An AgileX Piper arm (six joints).
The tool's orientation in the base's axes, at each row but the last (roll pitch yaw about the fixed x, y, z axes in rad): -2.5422, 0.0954, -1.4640; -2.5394, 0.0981, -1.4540; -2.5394, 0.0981, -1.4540; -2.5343, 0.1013, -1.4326; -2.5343, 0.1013, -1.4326; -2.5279, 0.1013, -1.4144; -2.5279, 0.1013, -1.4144; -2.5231, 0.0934, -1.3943; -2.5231, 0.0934, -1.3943; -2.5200, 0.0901, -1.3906
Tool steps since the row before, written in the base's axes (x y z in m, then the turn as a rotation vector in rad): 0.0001, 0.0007, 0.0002, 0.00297, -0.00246, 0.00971; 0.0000, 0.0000, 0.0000, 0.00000, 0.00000, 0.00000; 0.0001, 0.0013, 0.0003, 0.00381, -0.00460, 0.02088; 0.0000, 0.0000, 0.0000, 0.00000, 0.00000, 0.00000; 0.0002, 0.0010, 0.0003, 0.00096, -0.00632, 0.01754; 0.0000, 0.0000, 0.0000, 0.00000, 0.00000, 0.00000; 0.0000, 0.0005, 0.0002, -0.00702, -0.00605, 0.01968; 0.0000, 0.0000, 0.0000, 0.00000, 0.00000, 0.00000; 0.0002, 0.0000, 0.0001, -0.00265, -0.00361, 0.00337; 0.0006, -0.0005, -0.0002, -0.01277, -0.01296, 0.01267
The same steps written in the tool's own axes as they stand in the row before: -0.0007, -0.0002, 0.0000, 0.00183, -0.00782, -0.00668; 0.0000, 0.0000, 0.0000, 0.00000, 0.00000, 0.00000; -0.0013, -0.0003, 0.0000, 0.00294, -0.01473, -0.01569; 0.0000, 0.0000, 0.0000, 0.00000, 0.00000, 0.00000; -0.0010, -0.0004, 0.0000, 0.00459, -0.01039, -0.01481; 0.0000, 0.0000, 0.0000, 0.00000, 0.00000, 0.00000; -0.0005, -0.0001, -0.0001, 0.00287, -0.00512, -0.02095; 0.0000, 0.0000, 0.0000, 0.00000, 0.00000, 0.00000; 0.0000, -0.0002, 0.0000, 0.00276, 0.00053, -0.00485; 0.0006, -0.0003, 0.0004, 0.00928, 0.00421, -0.01969
